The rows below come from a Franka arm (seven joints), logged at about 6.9 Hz.
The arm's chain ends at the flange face. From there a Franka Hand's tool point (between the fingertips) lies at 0.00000 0.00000 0.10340 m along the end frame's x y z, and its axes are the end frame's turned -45 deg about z.
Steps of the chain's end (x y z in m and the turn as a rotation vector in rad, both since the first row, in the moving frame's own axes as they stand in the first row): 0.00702, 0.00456, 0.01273, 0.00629, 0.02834, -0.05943; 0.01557, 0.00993, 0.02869, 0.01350, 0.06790, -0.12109; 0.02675, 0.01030, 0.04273, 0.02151, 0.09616, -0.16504
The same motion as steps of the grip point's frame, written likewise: 0.00432, 0.00972, 0.01269, -0.01559, 0.02449, -0.05943; 0.01016, 0.02164, 0.02844, -0.03847, 0.05756, -0.12109; 0.02063, 0.03092, 0.04223, -0.05279, 0.08321, -0.16504
